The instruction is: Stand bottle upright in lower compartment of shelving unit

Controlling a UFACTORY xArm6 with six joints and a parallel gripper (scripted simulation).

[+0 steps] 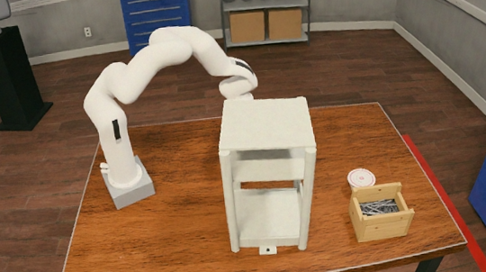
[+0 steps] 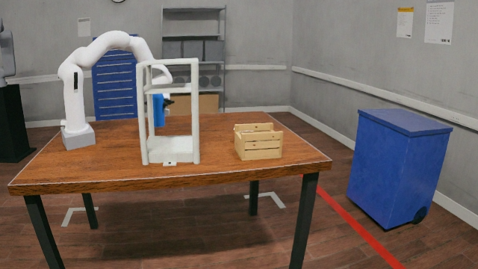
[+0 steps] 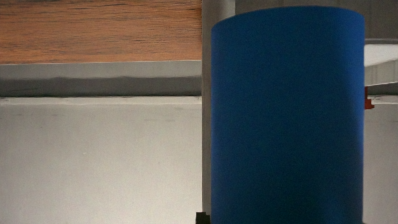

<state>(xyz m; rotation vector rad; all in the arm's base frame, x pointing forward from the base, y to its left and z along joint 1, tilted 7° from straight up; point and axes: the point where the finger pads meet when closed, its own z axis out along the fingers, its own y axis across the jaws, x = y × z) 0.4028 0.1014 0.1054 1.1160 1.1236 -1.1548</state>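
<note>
Right now my hand is 90 mm short of the shelving unit, 200 mm to the left of it and 30 mm below it. From my hand the other things lie so: white round disc (400 mm ahead, 70 mm to the right, 120 mm below); wooden crate (440 mm ahead, 220 mm to the right, 110 mm below); blue bottle (30 mm above).
</note>
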